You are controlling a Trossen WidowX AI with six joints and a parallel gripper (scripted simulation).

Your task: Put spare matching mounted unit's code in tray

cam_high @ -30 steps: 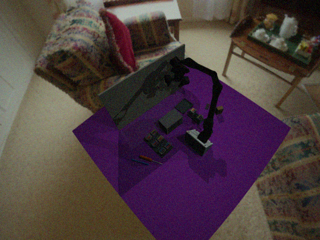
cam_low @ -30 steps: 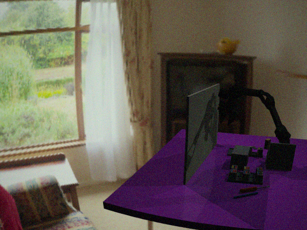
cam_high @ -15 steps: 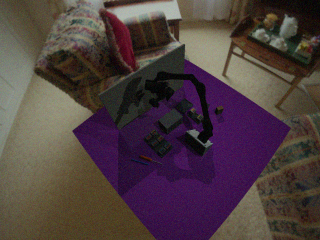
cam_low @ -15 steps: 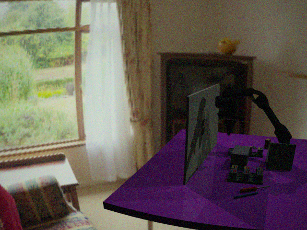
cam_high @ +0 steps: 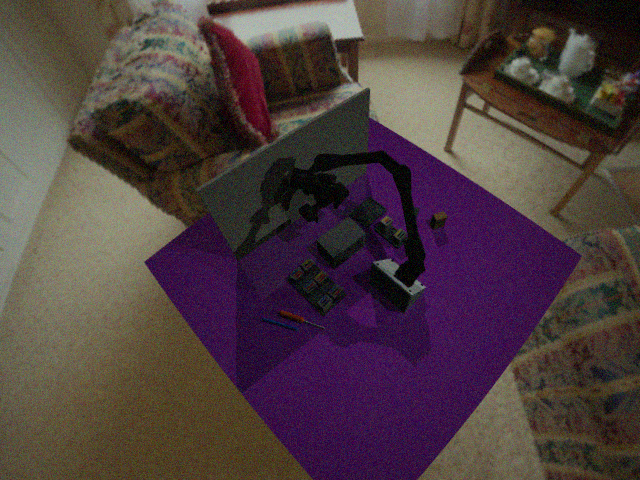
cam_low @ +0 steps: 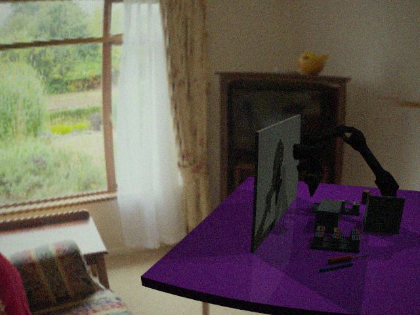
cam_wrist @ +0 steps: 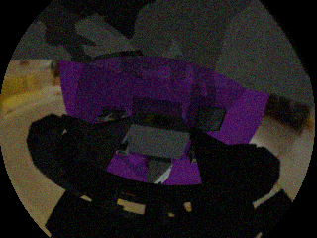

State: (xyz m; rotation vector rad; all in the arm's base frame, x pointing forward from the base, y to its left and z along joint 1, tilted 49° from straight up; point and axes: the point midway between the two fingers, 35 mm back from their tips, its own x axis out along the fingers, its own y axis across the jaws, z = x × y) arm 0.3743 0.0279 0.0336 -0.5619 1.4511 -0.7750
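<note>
Right now the grey spare is 230 mm behind my gripper tip, 170 mm to the right of it and 110 mm below it. The rest, counted from my gripper tip: tall black panel: 150 mm ahead, 80 mm above, 20 mm to the right; then square tray: 190 mm to the right, 140 mm below, 50 mm behind; then grey mounted unit: 100 mm below, 80 mm behind, 20 mm to the left.
</note>
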